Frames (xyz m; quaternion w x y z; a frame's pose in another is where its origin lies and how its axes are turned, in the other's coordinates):
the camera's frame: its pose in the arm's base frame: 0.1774 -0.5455 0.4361 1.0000 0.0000 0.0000 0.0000
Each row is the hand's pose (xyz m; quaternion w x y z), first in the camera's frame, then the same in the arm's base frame.
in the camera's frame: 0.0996 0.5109 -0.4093 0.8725 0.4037 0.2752 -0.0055
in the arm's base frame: 0.2770 -0.0346 0.0268 0.8725 0.4037 0.2752 -0.0055
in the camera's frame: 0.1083 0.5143 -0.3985 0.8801 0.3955 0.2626 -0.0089
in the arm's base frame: 0.2857 -0.0312 0.0376 0.8801 0.3955 0.2626 -0.0089
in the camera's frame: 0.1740 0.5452 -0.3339 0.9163 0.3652 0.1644 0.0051
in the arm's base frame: 0.3514 -0.0003 0.1022 0.9163 0.3652 0.1644 0.0051
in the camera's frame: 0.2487 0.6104 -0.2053 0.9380 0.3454 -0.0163 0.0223
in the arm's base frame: 0.4261 0.0649 0.2308 0.9380 0.3454 -0.0163 0.0223
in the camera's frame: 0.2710 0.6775 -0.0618 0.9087 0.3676 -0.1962 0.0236
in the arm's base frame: 0.4484 0.1320 0.3743 0.9087 0.3676 -0.1962 0.0236
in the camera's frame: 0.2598 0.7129 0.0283 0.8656 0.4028 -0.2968 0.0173
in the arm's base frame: 0.4372 0.1674 0.4644 0.8656 0.4028 -0.2968 0.0173
